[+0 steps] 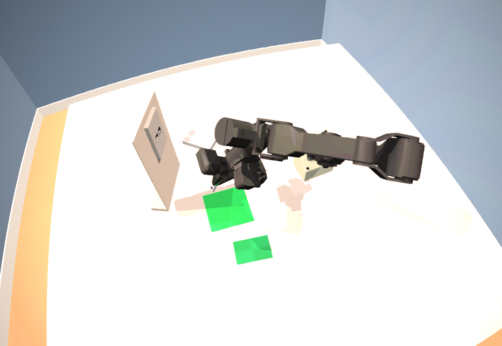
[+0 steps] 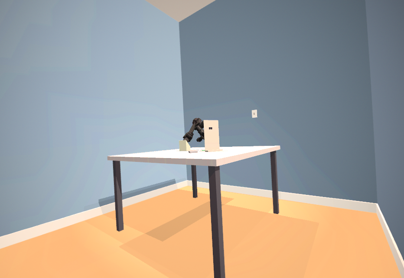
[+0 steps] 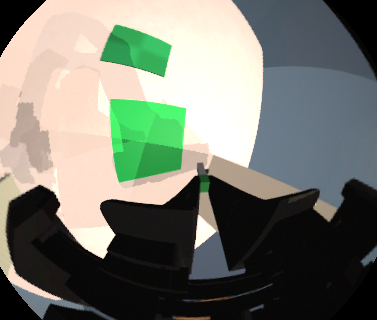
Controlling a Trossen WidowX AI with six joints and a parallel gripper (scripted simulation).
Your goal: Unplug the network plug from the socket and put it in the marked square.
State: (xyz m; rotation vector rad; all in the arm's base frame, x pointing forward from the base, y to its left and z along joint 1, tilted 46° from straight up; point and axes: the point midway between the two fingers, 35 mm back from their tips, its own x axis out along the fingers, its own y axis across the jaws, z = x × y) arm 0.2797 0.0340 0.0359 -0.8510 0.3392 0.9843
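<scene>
Now: the green marked square 100 mm below my gripper tip, 20 mm to the left of it and 20 mm behind it. From my gripper tip the other things lie so: network plug right at my gripper tip; then upright panel 130 mm ahead, 100 mm to the right, 40 mm above.
</scene>
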